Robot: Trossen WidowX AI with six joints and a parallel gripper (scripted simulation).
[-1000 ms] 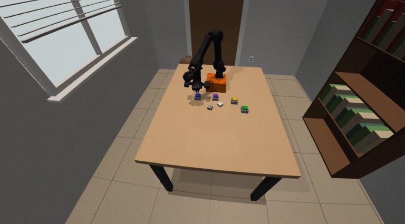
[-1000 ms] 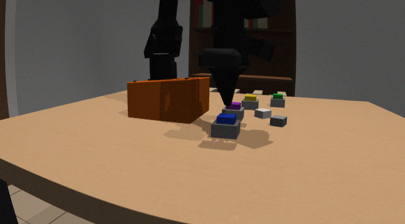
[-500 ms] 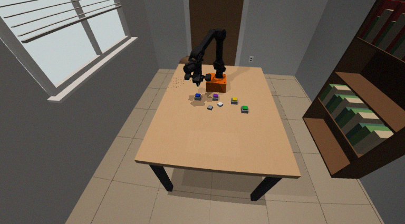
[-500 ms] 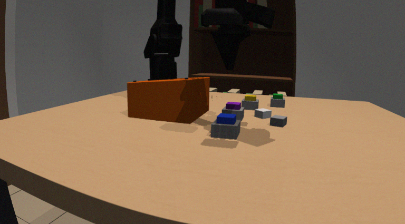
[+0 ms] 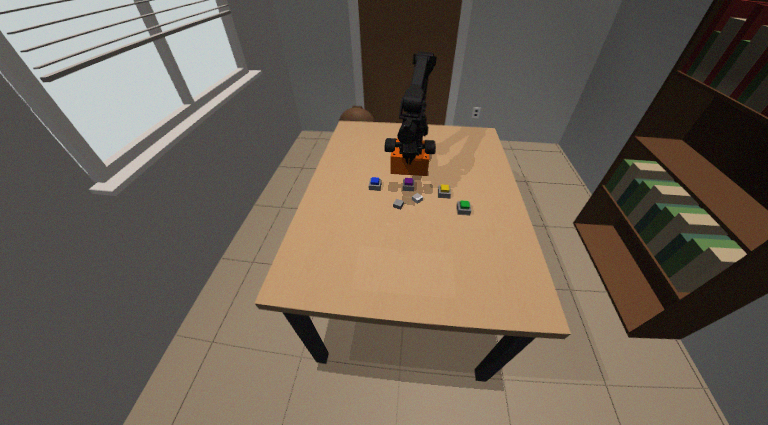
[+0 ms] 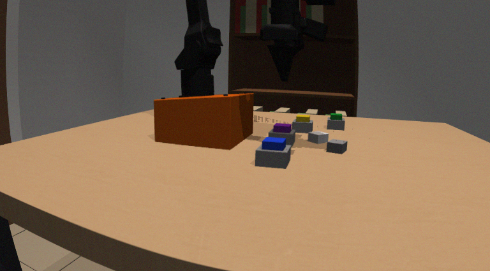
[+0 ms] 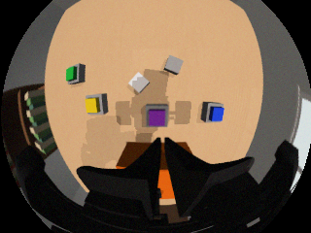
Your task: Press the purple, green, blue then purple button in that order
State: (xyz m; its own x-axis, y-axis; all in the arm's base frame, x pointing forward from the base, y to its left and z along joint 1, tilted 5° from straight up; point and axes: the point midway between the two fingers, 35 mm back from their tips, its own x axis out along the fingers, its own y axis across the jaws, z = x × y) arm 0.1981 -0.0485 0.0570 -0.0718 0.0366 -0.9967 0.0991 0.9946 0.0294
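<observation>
Now: gripper tip 90 mm above the purple button. Also, from my gripper tip: dark grey block (120 mm below, 110 mm ahead, 40 mm to the right); then blue button (140 mm to the right, 90 mm below, 10 mm behind); then light grey block (120 mm below, 70 mm ahead, 30 mm to the left).
</observation>
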